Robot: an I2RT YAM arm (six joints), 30 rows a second.
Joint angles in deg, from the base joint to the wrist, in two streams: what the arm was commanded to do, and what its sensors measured. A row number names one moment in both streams.
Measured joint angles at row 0:
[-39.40, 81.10, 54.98, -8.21, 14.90, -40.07]
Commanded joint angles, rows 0 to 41:
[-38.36, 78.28, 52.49, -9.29, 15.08, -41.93]
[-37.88, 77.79, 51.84, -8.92, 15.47, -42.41]
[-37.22, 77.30, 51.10, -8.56, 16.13, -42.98]
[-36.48, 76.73, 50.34, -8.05, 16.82, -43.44]
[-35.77, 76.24, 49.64, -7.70, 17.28, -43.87]
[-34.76, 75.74, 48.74, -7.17, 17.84, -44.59]
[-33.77, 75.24, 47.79, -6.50, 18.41, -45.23]
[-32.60, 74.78, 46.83, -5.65, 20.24, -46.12]
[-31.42, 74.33, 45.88, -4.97, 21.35, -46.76]
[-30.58, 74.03, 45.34, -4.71, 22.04, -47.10]
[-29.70, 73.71, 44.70, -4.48, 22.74, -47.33]
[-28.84, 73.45, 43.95, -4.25, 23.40, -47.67]
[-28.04, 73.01, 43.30, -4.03, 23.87, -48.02]
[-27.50, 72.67, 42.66, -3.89, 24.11, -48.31]
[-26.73, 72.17, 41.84, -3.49, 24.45, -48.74]
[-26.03, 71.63, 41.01, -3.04, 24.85, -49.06]
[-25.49, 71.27, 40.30, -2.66, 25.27, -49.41]
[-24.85, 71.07, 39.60, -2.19, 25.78, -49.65]
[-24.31, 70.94, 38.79, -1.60, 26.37, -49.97]
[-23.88, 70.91, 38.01, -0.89, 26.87, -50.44]
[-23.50, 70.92, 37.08, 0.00, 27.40, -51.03]
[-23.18, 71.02, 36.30, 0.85, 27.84, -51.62]
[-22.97, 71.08, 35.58, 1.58, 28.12, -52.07]
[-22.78, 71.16, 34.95, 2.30, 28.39, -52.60]
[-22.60, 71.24, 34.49, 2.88, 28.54, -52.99]
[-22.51, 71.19, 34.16, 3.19, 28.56, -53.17]
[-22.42, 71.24, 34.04, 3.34, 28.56, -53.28]
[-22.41, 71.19, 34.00, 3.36, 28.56, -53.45]
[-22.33, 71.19, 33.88, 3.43, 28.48, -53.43]
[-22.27, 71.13, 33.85, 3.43, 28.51, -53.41]
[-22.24, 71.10, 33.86, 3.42, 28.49, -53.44]
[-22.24, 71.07, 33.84, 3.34, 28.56, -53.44]
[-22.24, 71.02, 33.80, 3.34, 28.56, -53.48]
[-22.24, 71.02, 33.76, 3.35, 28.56, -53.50]
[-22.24, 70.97, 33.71, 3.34, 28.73, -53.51]
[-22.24, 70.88, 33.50, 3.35, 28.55, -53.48]
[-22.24, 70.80, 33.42, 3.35, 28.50, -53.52]
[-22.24, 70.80, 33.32, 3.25, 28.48, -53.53]
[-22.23, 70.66, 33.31, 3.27, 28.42, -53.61]
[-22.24, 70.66, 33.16, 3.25, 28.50, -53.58]
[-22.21, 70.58, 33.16, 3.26, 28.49, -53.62]
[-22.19, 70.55, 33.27, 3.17, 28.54, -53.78]
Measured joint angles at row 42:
[-22.76, 71.66, 33.98, 2.87, 27.33, -53.23]
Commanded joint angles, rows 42 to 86:
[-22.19, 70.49, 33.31, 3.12, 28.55, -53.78]
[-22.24, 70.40, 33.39, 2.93, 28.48, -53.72]
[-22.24, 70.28, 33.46, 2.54, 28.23, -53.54]
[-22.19, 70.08, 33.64, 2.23, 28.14, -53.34]
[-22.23, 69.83, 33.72, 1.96, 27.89, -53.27]
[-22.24, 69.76, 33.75, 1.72, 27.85, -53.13]
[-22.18, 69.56, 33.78, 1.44, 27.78, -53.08]
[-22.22, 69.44, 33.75, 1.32, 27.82, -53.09]
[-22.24, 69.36, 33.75, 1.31, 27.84, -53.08]
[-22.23, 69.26, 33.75, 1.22, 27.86, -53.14]
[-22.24, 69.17, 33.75, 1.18, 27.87, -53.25]
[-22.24, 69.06, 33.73, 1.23, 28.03, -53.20]
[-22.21, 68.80, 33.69, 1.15, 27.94, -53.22]
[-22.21, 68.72, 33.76, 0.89, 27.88, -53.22]
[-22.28, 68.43, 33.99, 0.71, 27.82, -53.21]
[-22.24, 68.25, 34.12, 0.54, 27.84, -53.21]
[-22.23, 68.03, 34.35, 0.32, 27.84, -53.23]
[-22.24, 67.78, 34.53, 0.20, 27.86, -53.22]
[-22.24, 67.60, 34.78, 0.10, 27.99, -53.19]
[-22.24, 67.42, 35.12, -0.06, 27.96, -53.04]
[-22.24, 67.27, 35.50, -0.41, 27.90, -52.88]
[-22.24, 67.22, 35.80, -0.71, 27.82, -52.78]
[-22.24, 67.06, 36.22, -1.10, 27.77, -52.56]
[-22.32, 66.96, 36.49, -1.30, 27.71, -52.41]
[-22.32, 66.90, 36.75, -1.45, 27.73, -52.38]
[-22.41, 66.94, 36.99, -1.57, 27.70, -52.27]
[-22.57, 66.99, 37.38, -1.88, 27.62, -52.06]
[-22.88, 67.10, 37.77, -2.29, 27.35, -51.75]
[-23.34, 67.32, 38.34, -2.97, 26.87, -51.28]
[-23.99, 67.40, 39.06, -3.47, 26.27, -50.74]
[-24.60, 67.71, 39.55, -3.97, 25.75, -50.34]
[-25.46, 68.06, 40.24, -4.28, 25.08, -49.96]
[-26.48, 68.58, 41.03, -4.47, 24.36, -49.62]
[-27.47, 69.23, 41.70, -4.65, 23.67, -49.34]
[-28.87, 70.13, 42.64, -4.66, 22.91, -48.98]
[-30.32, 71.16, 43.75, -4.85, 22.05, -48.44]
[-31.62, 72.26, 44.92, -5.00, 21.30, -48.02]
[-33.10, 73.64, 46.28, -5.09, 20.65, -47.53]
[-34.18, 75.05, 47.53, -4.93, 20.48, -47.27]
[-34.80, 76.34, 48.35, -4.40, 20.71, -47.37]
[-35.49, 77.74, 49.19, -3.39, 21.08, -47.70]
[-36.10, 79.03, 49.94, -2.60, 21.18, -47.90]
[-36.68, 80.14, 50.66, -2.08, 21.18, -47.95]
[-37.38, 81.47, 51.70, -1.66, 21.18, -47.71]
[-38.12, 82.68, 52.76, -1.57, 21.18, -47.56]
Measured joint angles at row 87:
[-36.84, 80.18, 49.76, -2.59, 22.02, -49.28]
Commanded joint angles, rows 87 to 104:
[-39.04, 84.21, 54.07, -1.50, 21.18, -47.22]
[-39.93, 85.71, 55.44, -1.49, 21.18, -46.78]
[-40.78, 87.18, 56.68, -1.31, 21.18, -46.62]
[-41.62, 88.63, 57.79, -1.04, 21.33, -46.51]
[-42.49, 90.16, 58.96, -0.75, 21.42, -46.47]
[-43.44, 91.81, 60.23, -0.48, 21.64, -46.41]
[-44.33, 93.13, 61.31, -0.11, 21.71, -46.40]
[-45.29, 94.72, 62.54, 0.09, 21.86, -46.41]
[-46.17, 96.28, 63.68, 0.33, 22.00, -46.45]
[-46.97, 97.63, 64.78, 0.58, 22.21, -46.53]
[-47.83, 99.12, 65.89, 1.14, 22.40, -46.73]
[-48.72, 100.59, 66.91, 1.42, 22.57, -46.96]
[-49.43, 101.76, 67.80, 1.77, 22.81, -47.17]
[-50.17, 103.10, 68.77, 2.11, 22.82, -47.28]
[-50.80, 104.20, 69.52, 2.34, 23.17, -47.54]
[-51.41, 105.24, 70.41, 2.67, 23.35, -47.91]
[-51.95, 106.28, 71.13, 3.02, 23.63, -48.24]
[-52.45, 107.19, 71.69, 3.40, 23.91, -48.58]
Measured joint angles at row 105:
[-51.27, 105.38, 69.10, 1.85, 22.35, -48.21]
